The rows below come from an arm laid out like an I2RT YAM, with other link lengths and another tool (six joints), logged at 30 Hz.
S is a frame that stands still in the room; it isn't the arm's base.
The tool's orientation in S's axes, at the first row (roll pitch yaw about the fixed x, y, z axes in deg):
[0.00 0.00 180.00]
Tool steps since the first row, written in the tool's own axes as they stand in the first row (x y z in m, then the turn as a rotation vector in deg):
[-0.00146 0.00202 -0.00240 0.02 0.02 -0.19]
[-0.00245 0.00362 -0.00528 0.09 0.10 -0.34]
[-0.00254 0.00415 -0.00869 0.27 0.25 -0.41]
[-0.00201 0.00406 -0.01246 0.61 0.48 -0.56]
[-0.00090 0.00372 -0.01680 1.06 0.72 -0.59]
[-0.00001 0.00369 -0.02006 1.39 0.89 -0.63]
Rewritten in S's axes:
[0.00146 -0.00202 -0.00240 -0.02 -0.02 -0.19]
[0.00245 -0.00362 -0.00528 -0.09 -0.10 -0.34]
[0.00254 -0.00415 -0.00869 -0.27 -0.25 -0.41]
[0.00201 -0.00406 -0.01246 -0.61 -0.48 -0.56]
[0.00090 -0.00372 -0.01680 -1.06 -0.72 -0.59]
[0.00001 -0.00369 -0.02006 -1.39 -0.89 -0.63]

